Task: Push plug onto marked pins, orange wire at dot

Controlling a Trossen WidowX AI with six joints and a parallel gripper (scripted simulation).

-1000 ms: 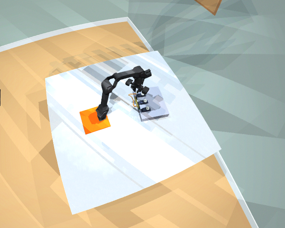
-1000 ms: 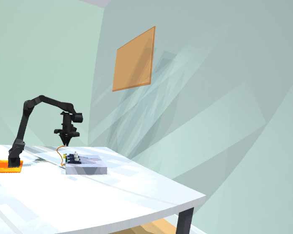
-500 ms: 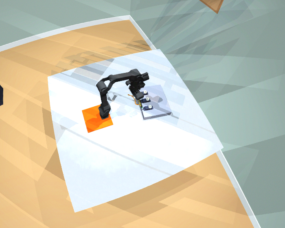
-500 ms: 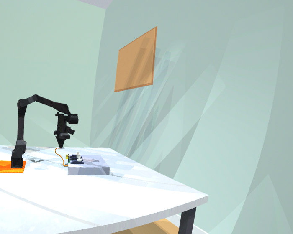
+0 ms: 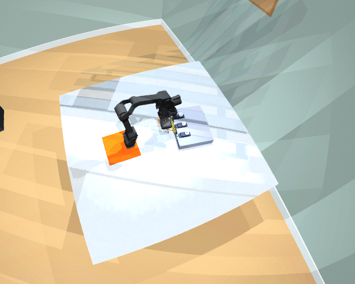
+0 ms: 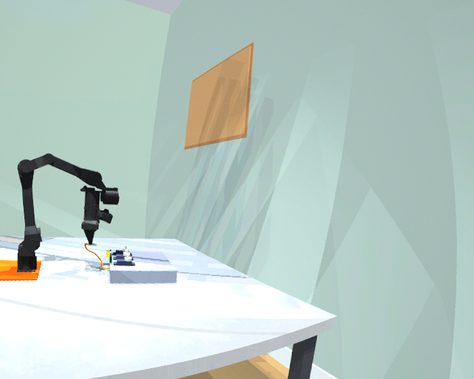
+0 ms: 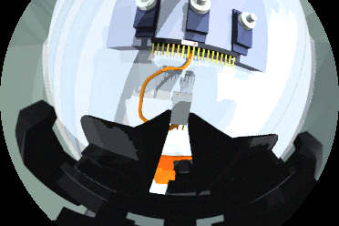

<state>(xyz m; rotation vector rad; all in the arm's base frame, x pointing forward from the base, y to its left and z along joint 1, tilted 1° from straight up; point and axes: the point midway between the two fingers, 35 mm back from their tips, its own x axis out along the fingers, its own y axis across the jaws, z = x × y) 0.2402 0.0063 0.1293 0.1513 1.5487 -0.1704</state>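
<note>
My gripper tip is now 8 cm short of the red dot, 2 cm to the left of it and 3 cm above it. Also, from my gripper tip: grey printed holder 23 cm ahead, 6 cm to the right, 8 cm below.
</note>
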